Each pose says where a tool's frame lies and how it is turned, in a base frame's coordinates. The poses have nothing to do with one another.
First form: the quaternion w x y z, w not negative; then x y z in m.
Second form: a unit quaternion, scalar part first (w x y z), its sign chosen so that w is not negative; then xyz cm. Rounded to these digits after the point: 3 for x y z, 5 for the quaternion.
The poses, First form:
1: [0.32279 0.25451 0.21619 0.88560 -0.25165 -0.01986 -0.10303]
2: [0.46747 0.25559 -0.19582 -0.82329 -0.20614 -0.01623 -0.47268]
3: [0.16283 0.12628 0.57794 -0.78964 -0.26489 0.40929 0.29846]
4: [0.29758 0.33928 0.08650 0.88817 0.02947 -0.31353 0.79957]
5: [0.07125 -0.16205 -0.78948 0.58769 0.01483 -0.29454 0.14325]
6: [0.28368 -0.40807 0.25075 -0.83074 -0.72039 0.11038 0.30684]
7: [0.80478 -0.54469 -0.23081 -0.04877 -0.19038 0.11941 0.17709]
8: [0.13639 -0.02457 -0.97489 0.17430 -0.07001 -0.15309 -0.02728]
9: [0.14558 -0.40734 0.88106 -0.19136 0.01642 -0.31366 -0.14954]
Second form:
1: [0.32279 0.25451 0.21619 0.88560 -25.165 -1.986 -10.303]
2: [0.46747 0.25559 -0.19582 -0.82329 -20.614 -1.623 -47.268]
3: [0.16283 0.12628 0.57794 -0.78964 -26.489 40.929 29.846]
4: [0.29758 0.33928 0.08650 0.88817 2.947 -31.353 79.957]
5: [0.07125 -0.16205 -0.78948 0.58769 1.483 -29.454 14.325]
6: [0.28368 -0.40807 0.25075 -0.83074 -72.039 11.038 30.684]
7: [0.80478 -0.54469 -0.23081 -0.04877 -19.038 11.941 17.709]
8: [0.13639 -0.02457 -0.97489 0.17430 -7.001 -15.309 -2.728]
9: [0.14558 -0.40734 0.88106 -0.19136 1.642 -31.366 -14.954]
